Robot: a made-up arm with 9 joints.
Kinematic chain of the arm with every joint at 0, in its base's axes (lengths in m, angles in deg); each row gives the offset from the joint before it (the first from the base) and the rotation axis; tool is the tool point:
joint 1: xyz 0 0 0.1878 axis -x
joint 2: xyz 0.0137 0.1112 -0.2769 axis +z
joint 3: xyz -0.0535 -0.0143 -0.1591 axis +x
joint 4: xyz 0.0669 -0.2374 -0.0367 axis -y
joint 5: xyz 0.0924 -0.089 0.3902 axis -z
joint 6: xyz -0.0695 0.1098 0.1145 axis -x
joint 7: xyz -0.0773 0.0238 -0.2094 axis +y
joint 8: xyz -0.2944 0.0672 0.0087 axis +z
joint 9: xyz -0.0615 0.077 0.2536 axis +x
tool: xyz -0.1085 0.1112 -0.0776
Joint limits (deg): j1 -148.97..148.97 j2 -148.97..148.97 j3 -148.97..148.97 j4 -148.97..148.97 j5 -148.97..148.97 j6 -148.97..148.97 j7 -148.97..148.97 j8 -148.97..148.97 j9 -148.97..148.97
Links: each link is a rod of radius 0.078 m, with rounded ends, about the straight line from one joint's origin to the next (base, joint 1, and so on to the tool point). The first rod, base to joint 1, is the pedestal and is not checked.
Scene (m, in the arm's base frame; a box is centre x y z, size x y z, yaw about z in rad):
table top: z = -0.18
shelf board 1: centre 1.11 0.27 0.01 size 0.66 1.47 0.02 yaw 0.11
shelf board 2: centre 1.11 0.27 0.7 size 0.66 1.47 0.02 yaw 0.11
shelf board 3: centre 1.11 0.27 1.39 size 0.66 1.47 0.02 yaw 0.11
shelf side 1: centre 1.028 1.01 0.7 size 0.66 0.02 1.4 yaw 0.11
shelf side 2: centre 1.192 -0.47 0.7 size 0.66 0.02 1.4 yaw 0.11
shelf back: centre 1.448 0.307 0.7 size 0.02 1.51 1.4 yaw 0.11
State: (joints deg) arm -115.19 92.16 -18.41 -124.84 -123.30 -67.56 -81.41 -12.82 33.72
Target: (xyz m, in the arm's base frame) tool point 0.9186 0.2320 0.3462
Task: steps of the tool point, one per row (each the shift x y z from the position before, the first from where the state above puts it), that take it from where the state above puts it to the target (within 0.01 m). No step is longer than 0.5 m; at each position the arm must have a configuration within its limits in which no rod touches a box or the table.
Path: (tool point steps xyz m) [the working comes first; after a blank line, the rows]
Joints at the target: -109.95 81.10 5.77 -122.89 -119.39 -15.42 -102.18 -4.13 23.51
Straight joint move there: touches shelf board 2.

1: -0.3503 -0.1978 0.0629
2: -0.4289 -0.0394 0.0002
3: -0.4031 0.0975 -0.1230
4: -0.2844 0.1742 -0.2484
5: -0.1164 0.1898 -0.3180
6: 0.3062 -0.1987 0.2436
7: 0.4388 -0.0861 0.0430
8: 0.4107 0.1205 -0.1439
9: 0.2214 0.3419 -0.1901

